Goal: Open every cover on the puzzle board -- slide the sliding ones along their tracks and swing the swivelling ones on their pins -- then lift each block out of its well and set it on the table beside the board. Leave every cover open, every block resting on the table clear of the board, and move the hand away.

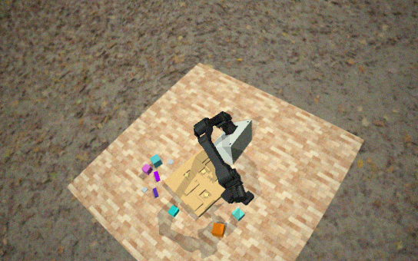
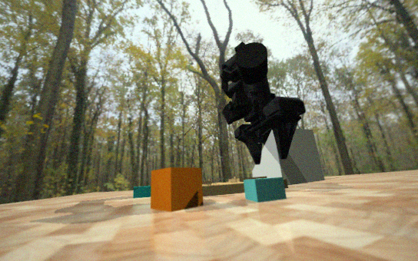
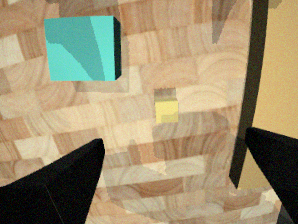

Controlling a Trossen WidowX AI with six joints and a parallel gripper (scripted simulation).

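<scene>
My gripper tip is now 10 mm past the tan puzzle board, 240 mm to the left of it and 40 mm above it. Also, from my gripper tip: orange cube: 190 mm ahead, 30 mm below; then teal block: 70 mm ahead, 40 mm to the left, 50 mm below; then purple block: 80 mm ahead, 470 mm to the right, 50 mm below.
</scene>
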